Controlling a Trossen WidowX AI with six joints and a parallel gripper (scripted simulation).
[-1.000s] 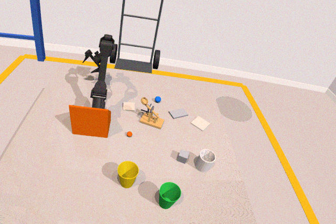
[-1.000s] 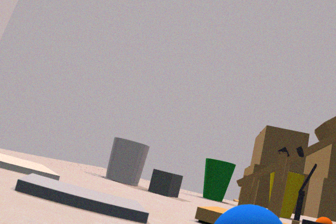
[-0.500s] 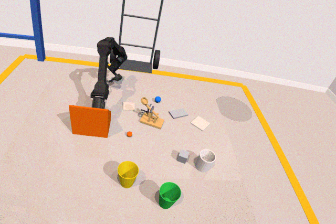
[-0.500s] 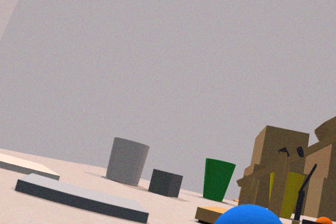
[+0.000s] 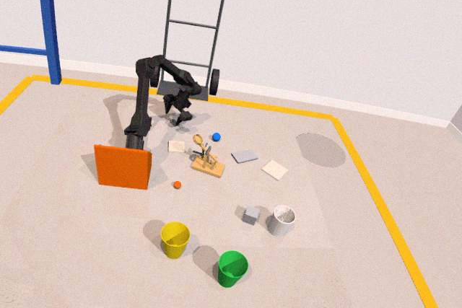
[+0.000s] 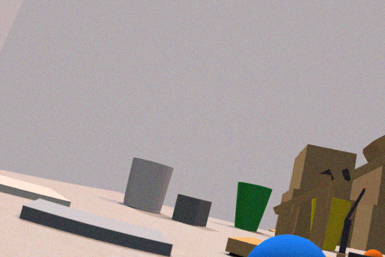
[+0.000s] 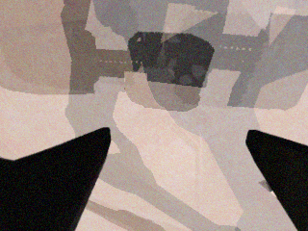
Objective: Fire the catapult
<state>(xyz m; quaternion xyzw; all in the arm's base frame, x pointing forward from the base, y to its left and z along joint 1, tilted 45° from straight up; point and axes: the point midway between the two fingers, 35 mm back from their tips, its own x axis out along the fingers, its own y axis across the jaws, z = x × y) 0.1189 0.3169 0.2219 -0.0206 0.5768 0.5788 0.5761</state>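
Now: the wooden catapult 190 mm ahead of my gripper tip, 250 mm to the right of it and 30 mm above it. The rest, counted from my gripper tip: orange ball (90 mm ahead, 420 mm to the right, 30 mm below); grey cube (400 mm ahead, 550 mm to the right, 20 mm below); blue ball (250 mm ahead, 60 mm to the right, 20 mm below).
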